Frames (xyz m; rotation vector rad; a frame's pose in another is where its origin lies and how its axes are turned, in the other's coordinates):
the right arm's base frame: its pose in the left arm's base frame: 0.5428 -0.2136 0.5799 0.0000 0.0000 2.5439
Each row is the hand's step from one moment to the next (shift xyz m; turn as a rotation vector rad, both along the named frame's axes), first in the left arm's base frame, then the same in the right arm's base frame.
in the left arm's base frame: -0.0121 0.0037 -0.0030 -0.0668 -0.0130 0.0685
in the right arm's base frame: 0.0121 0.0038 -0.0030 0.0479 0.0483 0.0685
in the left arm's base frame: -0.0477 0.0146 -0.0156 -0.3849 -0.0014 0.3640
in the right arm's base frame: 0.0476 0.0148 -0.0156 0.3174 0.2178 0.3640
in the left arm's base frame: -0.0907 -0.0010 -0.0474 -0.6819 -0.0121 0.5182
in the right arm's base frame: 0.0744 0.0519 -0.0474 0.5569 0.3937 0.5182
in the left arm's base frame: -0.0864 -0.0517 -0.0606 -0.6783 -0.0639 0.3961
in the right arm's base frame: 0.0423 0.0914 -0.0606 0.5247 0.4345 0.3961
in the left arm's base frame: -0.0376 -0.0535 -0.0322 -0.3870 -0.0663 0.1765
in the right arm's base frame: 0.0010 0.0654 -0.0322 0.2826 0.2726 0.1765
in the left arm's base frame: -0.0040 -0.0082 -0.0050 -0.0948 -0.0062 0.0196
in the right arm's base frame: -0.0013 0.0090 -0.0050 0.0749 0.0585 0.0196
